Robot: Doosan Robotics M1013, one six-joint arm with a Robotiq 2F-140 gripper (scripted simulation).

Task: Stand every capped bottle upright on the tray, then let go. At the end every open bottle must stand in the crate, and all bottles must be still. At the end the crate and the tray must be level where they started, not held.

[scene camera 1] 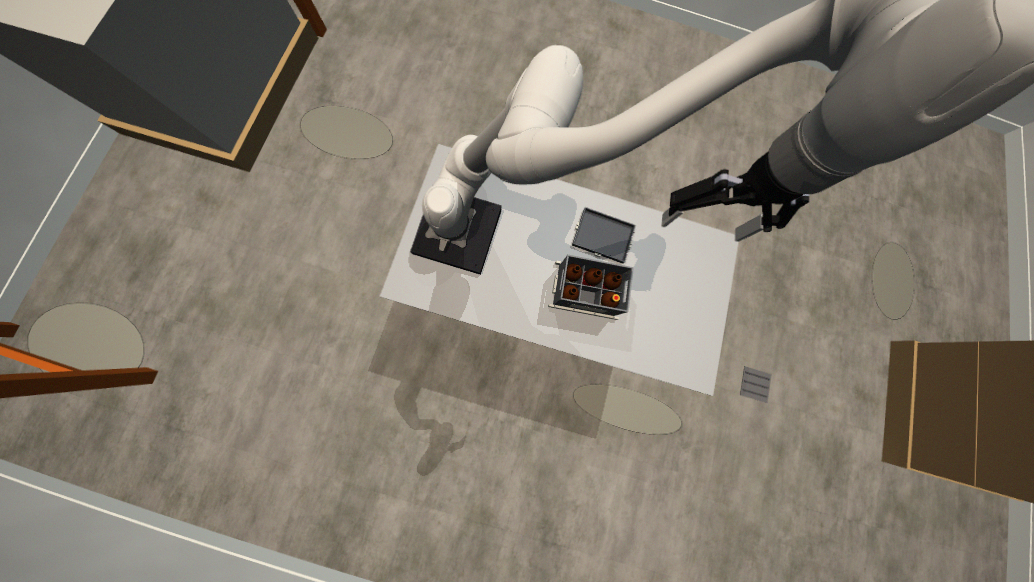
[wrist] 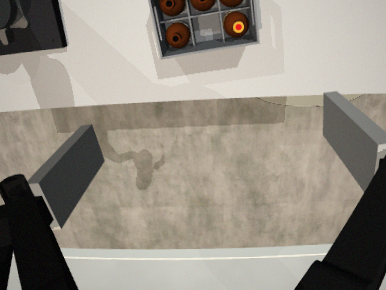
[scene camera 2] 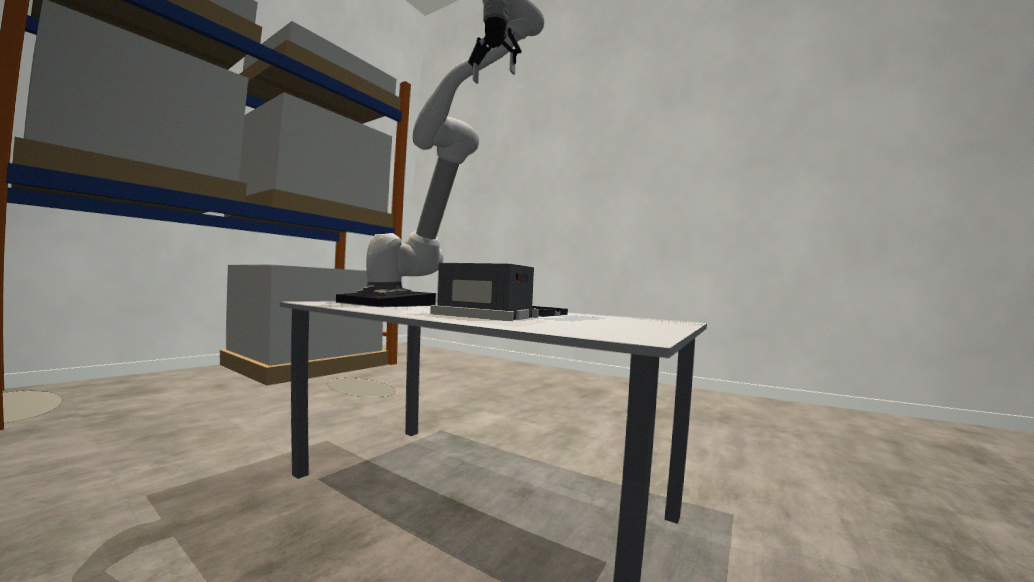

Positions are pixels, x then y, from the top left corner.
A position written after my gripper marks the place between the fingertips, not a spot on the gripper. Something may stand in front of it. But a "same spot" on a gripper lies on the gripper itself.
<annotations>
My gripper shows in scene camera 1, in the wrist view [206, 129] and in scene camera 2. One and the same spot on my gripper: [scene camera 2: 479, 52] is [scene camera 1: 704, 204].
</annotations>
